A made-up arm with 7 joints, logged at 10 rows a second.
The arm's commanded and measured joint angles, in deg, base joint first. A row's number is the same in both.
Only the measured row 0 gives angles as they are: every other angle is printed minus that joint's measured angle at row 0.
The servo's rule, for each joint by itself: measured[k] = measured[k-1] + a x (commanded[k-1-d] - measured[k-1]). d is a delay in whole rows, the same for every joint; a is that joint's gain. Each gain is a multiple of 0.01, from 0.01 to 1. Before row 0 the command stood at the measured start. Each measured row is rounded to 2 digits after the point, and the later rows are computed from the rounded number. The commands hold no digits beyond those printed.
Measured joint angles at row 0: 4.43, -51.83, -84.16, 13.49, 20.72, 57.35, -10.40
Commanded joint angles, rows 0 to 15: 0.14, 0.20, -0.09, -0.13, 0.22, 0.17, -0.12; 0.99, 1.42, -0.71, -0.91, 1.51, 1.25, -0.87; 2.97, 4.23, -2.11, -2.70, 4.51, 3.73, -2.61; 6.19, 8.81, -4.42, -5.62, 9.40, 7.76, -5.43; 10.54, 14.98, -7.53, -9.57, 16.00, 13.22, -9.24; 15.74, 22.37, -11.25, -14.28, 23.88, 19.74, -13.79; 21.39, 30.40, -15.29, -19.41, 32.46, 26.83, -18.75; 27.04, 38.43, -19.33, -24.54, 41.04, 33.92, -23.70; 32.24, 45.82, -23.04, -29.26, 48.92, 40.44, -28.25; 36.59, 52.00, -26.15, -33.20, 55.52, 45.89, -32.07; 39.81, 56.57, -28.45, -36.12, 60.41, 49.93, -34.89; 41.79, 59.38, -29.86, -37.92, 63.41, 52.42, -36.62; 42.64, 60.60, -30.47, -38.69, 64.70, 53.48, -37.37; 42.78, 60.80, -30.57, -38.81, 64.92, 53.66, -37.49; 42.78, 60.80, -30.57, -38.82, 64.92, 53.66, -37.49; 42.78, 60.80, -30.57, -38.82, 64.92, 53.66, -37.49
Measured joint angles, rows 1 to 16: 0.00, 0.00, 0.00, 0.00, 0.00, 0.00, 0.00; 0.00, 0.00, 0.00, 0.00, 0.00, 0.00, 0.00; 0.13, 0.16, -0.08, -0.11, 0.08, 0.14, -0.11; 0.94, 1.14, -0.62, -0.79, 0.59, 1.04, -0.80; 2.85, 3.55, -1.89, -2.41, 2.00, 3.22, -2.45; 5.99, 7.65, -4.04, -5.14, 4.66, 6.90, -5.16; 10.27, 13.37, -7.01, -8.91, 8.74, 12.02, -8.87; 15.41, 20.39, -10.61, -13.47, 14.19, 18.27, -13.35; 21.03, 28.20, -14.59, -18.52, 20.77, 25.20, -18.26; 26.68, 36.18, -18.62, -23.64, 28.07, 32.26, -23.21; 31.91, 43.70, -22.38, -28.42, 35.58, 38.89, -27.80; 36.31, 50.17, -25.58, -32.48, 42.76, 44.56, -31.69; 39.60, 55.16, -28.02, -35.57, 49.11, 48.91, -34.60; 41.66, 58.45, -29.58, -37.57, 54.26, 51.75, -36.44; 42.58, 60.13, -30.34, -38.52, 58.02, 53.15, -37.29; 42.77, 60.65, -30.54, -38.77, 60.50, 53.56, -37.47
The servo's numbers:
d 2
a 0.94 0.78 0.85 0.85 0.36 0.81 0.91

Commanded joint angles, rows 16 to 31: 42.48, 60.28, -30.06, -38.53, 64.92, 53.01, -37.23; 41.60, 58.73, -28.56, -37.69, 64.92, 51.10, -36.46; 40.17, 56.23, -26.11, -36.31, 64.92, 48.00, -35.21; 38.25, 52.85, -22.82, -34.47, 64.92, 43.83, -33.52; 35.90, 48.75, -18.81, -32.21, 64.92, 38.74, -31.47; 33.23, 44.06, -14.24, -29.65, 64.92, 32.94, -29.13; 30.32, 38.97, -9.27, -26.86, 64.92, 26.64, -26.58; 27.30, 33.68, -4.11, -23.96, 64.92, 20.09, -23.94; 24.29, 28.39, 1.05, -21.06, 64.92, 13.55, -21.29; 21.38, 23.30, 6.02, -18.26, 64.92, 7.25, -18.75; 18.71, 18.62, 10.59, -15.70, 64.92, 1.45, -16.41; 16.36, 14.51, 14.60, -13.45, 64.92, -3.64, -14.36; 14.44, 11.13, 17.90, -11.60, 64.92, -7.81, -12.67; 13.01, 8.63, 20.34, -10.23, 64.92, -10.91, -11.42; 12.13, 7.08, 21.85, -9.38, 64.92, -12.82, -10.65; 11.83, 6.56, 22.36, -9.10, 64.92, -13.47, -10.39
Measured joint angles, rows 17 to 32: 42.78, 60.77, -30.57, -38.81, 62.09, 53.64, -37.49; 42.78, 60.79, -30.57, -38.82, 63.11, 53.66, -37.49; 42.50, 60.39, -30.14, -38.57, 63.76, 53.13, -37.25; 41.65, 59.10, -28.80, -37.82, 64.18, 51.49, -36.53; 40.26, 56.86, -26.51, -36.54, 64.45, 48.66, -35.33; 38.37, 53.73, -23.37, -34.78, 64.62, 44.75, -33.68; 36.05, 49.85, -19.49, -32.60, 64.73, 39.88, -31.67; 33.40, 45.33, -15.03, -30.09, 64.80, 34.26, -29.36; 30.50, 40.37, -10.13, -27.34, 64.84, 28.09, -26.83; 27.49, 35.15, -5.01, -24.47, 64.87, 21.61, -24.20; 24.48, 29.88, 0.14, -21.57, 64.89, 15.08, -21.55; 21.57, 24.75, 5.14, -18.76, 64.90, 8.74, -19.00; 18.88, 19.97, 9.77, -16.16, 64.91, 2.84, -16.64; 16.51, 15.71, 13.88, -13.86, 64.91, -2.41, -14.57; 14.56, 12.14, 17.30, -11.94, 64.91, -6.78, -12.84; 13.10, 9.40, 19.88, -10.49, 64.91, -10.13, -11.55
